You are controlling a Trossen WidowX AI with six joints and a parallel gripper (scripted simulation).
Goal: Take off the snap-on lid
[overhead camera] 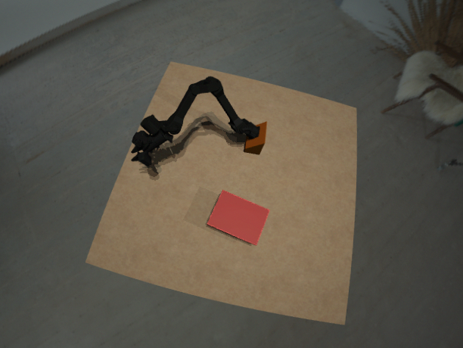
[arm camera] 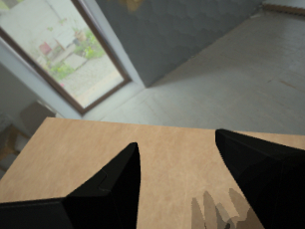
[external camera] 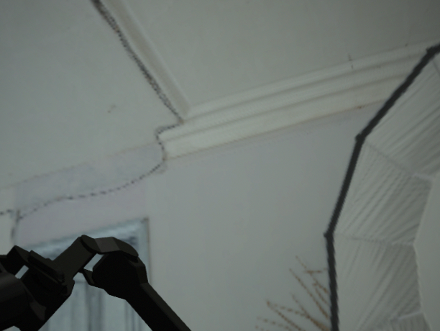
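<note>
My gripper tip is 170 mm short of the red lid, 550 mm to the right of it and 50 mm above it. Also, from my gripper tip: storage box: 170 mm ahead, 550 mm to the left, 100 mm below.
</note>
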